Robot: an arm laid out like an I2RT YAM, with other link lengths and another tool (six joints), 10 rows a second.
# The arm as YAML. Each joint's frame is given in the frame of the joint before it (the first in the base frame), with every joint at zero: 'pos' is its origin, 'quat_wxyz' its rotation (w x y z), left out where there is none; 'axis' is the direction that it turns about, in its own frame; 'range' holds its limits. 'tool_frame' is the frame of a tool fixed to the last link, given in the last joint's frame.
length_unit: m
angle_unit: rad
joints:
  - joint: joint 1
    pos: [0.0, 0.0, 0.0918]
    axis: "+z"
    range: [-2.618, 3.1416]
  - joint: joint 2
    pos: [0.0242, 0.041, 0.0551]
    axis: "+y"
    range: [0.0, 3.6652]
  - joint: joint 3
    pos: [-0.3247, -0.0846, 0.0]
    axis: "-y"
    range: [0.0, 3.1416]
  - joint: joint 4
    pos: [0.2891, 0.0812, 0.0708]
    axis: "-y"
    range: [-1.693, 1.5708]
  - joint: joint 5
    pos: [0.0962, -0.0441, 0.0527]
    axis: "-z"
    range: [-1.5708, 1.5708]
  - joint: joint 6
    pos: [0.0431, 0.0, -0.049]
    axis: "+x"
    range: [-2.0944, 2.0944]
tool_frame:
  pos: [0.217, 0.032, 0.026]
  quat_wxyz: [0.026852, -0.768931, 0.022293, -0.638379]
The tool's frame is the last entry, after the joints.
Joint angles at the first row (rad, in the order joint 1, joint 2, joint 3, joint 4, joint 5, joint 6):
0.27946, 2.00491, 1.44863, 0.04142, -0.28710, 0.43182
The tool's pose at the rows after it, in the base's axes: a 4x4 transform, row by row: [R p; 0 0 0 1], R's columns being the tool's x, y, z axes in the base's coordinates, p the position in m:
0.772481, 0.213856, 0.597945, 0.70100; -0.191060, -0.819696, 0.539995, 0.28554; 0.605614, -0.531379, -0.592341, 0.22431; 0, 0, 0, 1
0.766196, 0.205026, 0.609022, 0.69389; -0.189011, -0.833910, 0.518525, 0.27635; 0.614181, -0.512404, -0.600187, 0.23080; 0, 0, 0, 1
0.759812, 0.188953, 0.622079, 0.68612; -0.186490, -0.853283, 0.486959, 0.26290; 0.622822, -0.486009, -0.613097, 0.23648; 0, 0, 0, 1
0.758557, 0.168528, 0.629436, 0.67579; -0.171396, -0.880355, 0.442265, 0.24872; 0.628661, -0.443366, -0.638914, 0.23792; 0, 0, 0, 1
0.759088, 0.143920, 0.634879, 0.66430; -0.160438, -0.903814, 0.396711, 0.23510; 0.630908, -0.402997, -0.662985, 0.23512; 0, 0, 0, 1
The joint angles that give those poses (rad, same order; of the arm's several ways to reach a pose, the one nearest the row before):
0.27613, 1.97345, 1.42767, 0.03354, -0.28158, 0.42159
0.27301, 1.93476, 1.40353, 0.01492, -0.26086, 0.40722
0.26676, 1.89068, 1.37758, -0.01232, -0.23269, 0.38784
0.26388, 1.84470, 1.35453, -0.05906, -0.19265, 0.35604
0.26381, 1.80074, 1.32037, -0.09202, -0.14937, 0.33208

